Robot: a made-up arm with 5 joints.
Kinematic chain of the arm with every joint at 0, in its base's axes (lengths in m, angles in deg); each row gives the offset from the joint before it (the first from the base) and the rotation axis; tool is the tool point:
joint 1: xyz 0 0 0.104 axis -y
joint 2: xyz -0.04 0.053 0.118 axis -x
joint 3: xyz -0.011 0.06 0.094 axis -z
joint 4: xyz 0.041 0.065 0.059 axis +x
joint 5: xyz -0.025 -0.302 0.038 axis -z
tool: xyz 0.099 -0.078 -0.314
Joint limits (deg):
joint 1: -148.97..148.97
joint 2: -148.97..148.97
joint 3: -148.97..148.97
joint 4: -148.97..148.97
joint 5: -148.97..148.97
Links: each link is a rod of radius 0.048 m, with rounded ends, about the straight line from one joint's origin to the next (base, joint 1, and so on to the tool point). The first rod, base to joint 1, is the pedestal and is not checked.
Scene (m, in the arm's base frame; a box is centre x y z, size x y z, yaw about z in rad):
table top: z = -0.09
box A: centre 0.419 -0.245 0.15 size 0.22 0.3 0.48 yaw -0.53
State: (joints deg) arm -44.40 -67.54 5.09 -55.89 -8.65
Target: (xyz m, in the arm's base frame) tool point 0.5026 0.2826 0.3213
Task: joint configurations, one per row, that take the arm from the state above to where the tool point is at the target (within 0.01 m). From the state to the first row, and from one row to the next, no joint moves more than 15 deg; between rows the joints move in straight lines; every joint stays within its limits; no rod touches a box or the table.
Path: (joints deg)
1: -33.17 -55.25 6.43 -56.53 -13.66
2: -21.94 -42.96 7.77 -57.17 -18.68
3: -10.70 -30.67 9.11 -57.81 -23.69
4: 0.53 -18.39 10.45 -58.44 -28.71
5: 11.76 -6.10 11.79 -59.08 -33.72
6: -1.98 0.61 -0.52 -69.52 -21.12
7: -15.72 7.33 -12.83 -79.95 -8.51
8: -29.46 14.04 -25.14 -90.38 4.10
9: -33.61 19.25 -33.66 -88.01 -6.52
10: -37.76 24.45 -42.19 -85.64 -17.14
11: -41.91 29.66 -50.71 -83.27 -27.76

